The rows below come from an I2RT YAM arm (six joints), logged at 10 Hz.
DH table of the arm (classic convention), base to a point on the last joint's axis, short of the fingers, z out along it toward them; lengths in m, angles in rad. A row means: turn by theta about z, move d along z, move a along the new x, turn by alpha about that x. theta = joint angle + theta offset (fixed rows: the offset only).
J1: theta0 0, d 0.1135, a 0.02, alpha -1.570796
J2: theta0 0, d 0, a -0.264, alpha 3.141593
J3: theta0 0.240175, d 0, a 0.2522, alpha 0
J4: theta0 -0.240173, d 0, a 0.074, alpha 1.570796
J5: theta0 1.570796, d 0, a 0, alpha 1.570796
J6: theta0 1.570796, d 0.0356, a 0, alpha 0
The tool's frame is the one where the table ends.
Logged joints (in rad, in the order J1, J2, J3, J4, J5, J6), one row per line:
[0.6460 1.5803 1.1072 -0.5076 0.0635 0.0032]
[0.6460 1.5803 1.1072 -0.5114 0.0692 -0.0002]
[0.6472 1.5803 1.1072 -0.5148 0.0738 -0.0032]
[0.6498 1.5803 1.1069 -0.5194 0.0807 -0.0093]
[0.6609 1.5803 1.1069 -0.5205 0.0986 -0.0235]
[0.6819 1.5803 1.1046 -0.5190 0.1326 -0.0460]
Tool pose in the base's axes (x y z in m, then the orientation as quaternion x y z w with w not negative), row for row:
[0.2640 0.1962 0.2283 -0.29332 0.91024 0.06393 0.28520]
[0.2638 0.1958 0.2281 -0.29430 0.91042 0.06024 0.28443]
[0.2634 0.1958 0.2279 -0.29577 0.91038 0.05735 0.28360]
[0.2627 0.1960 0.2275 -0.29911 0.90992 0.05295 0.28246]
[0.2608 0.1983 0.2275 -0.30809 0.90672 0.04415 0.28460]
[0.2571 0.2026 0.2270 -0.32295 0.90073 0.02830 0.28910]
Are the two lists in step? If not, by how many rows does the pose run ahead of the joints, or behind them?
They are in step.
